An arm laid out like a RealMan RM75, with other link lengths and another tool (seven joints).
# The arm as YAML. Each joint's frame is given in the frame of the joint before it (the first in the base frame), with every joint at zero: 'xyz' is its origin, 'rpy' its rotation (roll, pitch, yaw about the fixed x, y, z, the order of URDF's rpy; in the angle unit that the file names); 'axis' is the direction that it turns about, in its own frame. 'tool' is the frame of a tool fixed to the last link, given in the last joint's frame.
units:
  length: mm
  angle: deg
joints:
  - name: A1
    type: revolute
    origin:
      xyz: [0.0, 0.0, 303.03]
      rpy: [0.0, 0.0, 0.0]
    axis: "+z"
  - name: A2
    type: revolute
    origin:
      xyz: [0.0, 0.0, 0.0]
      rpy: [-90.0, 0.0, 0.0]
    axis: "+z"
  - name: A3
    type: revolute
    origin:
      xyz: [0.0, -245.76, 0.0]
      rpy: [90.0, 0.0, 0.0]
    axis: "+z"
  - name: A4
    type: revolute
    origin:
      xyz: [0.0, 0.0, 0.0]
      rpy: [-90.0, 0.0, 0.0]
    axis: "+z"
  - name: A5
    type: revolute
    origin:
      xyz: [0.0, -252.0, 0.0]
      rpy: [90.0, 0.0, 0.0]
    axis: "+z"
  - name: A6
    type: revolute
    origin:
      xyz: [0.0, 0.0, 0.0]
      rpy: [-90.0, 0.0, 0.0]
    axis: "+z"
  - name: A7
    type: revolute
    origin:
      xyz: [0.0, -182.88, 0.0]
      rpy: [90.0, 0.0, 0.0]
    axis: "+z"
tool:
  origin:
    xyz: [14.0, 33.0, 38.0]
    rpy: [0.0, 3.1, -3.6]
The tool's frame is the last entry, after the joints.
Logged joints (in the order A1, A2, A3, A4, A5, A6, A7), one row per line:
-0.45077 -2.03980 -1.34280 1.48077 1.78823 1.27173 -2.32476
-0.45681 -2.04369 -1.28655 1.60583 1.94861 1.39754 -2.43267
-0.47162 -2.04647 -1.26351 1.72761 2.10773 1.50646 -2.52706
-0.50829 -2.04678 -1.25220 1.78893 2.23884 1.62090 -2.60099
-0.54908 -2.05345 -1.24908 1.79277 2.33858 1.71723 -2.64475
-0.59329 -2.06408 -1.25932 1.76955 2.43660 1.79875 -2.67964
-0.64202 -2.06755 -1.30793 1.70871 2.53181 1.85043 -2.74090
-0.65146 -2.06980 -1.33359 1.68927 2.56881 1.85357 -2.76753
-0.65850 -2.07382 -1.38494 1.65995 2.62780 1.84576 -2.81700
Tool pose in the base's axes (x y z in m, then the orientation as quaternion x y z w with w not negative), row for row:
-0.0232 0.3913 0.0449 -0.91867 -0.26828 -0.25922 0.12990
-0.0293 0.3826 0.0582 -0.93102 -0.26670 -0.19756 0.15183
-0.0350 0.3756 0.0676 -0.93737 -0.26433 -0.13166 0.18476
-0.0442 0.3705 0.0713 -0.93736 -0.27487 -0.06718 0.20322
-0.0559 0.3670 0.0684 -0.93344 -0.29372 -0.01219 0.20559
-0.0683 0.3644 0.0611 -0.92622 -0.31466 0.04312 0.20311
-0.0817 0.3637 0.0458 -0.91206 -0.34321 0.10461 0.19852
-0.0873 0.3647 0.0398 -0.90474 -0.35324 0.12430 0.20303
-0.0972 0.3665 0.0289 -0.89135 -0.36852 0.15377 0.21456
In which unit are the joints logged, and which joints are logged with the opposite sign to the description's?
The joints are logged in radians. Opposite sign: A3.
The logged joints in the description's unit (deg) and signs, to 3 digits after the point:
-25.827 -116.872 76.937 84.842 102.458 72.865 -133.199
-26.173 -117.095 73.714 92.007 111.647 80.073 -139.382
-27.022 -117.254 72.394 98.985 120.764 86.314 -144.790
-29.123 -117.272 71.746 102.498 128.276 92.871 -149.026
-31.460 -117.654 71.567 102.718 133.991 98.390 -151.533
-33.993 -118.263 72.154 101.388 139.607 103.061 -153.532
-36.785 -118.462 74.939 97.902 145.062 106.022 -157.042
-37.326 -118.591 76.409 96.788 147.182 106.202 -158.568
-37.729 -118.821 79.351 95.108 150.562 105.754 -161.402

